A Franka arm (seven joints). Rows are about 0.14 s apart.
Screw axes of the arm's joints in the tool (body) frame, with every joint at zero. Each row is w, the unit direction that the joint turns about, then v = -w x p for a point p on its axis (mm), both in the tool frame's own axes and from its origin. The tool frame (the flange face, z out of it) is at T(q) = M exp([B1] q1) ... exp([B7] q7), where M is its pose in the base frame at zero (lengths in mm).
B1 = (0, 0, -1, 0, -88, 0)
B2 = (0, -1, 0, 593, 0, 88)
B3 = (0, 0, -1, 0, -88, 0)
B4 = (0, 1, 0, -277, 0, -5.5)
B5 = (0, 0, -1, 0, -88, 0)
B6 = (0, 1, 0, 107, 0, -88)
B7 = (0, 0, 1, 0, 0, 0)
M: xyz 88 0 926 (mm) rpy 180 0 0 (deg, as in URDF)
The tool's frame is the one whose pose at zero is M.
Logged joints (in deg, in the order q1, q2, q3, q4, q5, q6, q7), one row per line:
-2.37, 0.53, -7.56, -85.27, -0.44, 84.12, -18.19
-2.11, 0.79, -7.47, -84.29, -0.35, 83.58, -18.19
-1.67, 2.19, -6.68, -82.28, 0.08, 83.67, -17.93
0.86, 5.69, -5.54, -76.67, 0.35, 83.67, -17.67
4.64, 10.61, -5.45, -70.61, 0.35, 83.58, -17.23
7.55, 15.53, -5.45, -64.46, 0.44, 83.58, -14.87
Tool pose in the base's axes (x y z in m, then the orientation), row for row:
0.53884, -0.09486, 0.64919, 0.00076, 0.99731, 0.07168, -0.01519
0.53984, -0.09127, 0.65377, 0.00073, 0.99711, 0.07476, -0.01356
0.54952, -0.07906, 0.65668, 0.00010, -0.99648, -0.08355, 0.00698
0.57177, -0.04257, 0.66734, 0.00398, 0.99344, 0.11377, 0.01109
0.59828, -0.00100, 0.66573, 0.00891, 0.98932, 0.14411, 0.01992
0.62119, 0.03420, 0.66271, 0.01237, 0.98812, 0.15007, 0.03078
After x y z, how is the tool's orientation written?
As a quaternion, w x y z.
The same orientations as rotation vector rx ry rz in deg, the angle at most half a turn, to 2 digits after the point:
179.43, 12.90, -2.73
179.40, 13.45, -2.44
-179.35, -15.04, 1.26
178.37, 20.43, 1.99
177.07, 25.79, 3.57
176.47, 26.80, 5.50

